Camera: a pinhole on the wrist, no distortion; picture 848 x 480 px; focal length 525.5 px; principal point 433.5 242.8 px. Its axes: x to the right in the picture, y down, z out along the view. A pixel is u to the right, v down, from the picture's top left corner.
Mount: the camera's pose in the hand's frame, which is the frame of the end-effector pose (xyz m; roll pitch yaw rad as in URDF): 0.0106 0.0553 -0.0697 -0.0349 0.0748 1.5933
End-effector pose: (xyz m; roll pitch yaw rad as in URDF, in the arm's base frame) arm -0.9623 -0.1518 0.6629 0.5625 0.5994 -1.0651
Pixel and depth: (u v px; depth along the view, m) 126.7 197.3 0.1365
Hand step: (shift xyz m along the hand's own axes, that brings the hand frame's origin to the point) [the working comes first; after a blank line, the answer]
In the camera's frame: -0.0797 -0.0118 0.1365

0.0192 -0.0138 0.0727
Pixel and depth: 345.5 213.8 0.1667
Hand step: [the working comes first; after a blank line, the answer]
In the camera's frame: -0.0279 -0.0092 0.1667

0.0143 0.0400 0.0988
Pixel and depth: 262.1 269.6 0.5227
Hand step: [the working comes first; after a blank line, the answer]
In the camera's frame: -0.1705 0.0267 0.5227

-0.0313 -0.0767 0.4630
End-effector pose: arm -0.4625 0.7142 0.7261 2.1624 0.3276 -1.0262
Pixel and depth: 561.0 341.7 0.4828
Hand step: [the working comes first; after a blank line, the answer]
In the camera's frame: 0.1171 0.0909 0.4828

-0.1005 0.2055 0.3995
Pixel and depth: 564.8 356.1 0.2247
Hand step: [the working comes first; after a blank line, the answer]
In the camera's frame: 0.0561 0.0484 0.2247

-0.0473 0.1267 0.1484
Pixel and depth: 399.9 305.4 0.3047
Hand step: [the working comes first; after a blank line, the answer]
In the camera's frame: -0.0195 0.0363 0.3047

-0.0364 0.0575 0.2342
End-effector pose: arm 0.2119 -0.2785 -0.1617 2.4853 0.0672 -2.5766
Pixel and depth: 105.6 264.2 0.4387
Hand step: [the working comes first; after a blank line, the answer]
In the camera's frame: -0.2737 0.0179 0.4387

-0.0171 -0.1856 0.3873
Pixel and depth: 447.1 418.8 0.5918
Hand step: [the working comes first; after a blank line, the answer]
In the camera's frame: 0.0153 0.1982 0.5918

-0.2094 0.1093 0.5120
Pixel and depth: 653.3 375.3 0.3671
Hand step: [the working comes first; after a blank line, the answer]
In the camera's frame: 0.1535 0.0926 0.3671

-0.0987 0.2332 0.2815
